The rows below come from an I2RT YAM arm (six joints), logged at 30 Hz.
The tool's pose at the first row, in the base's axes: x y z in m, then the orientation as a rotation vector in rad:
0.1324, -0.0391, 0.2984, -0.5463, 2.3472, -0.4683
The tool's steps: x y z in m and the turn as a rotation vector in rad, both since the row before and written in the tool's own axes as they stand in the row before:
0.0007, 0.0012, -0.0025, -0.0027, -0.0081, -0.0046
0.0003, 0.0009, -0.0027, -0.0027, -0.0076, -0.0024
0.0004, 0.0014, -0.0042, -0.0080, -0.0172, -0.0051
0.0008, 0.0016, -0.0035, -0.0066, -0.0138, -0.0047
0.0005, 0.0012, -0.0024, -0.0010, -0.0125, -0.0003
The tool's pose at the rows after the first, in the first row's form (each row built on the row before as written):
0.1299, -0.0380, 0.2992, -0.5540, 2.3396, -0.4643
0.1276, -0.0369, 0.3005, -0.5590, 2.3329, -0.4594
0.1241, -0.0352, 0.3026, -0.5707, 2.3184, -0.4461
0.1207, -0.0337, 0.3039, -0.5808, 2.3066, -0.4356
0.1183, -0.0326, 0.3047, -0.5828, 2.2950, -0.4298

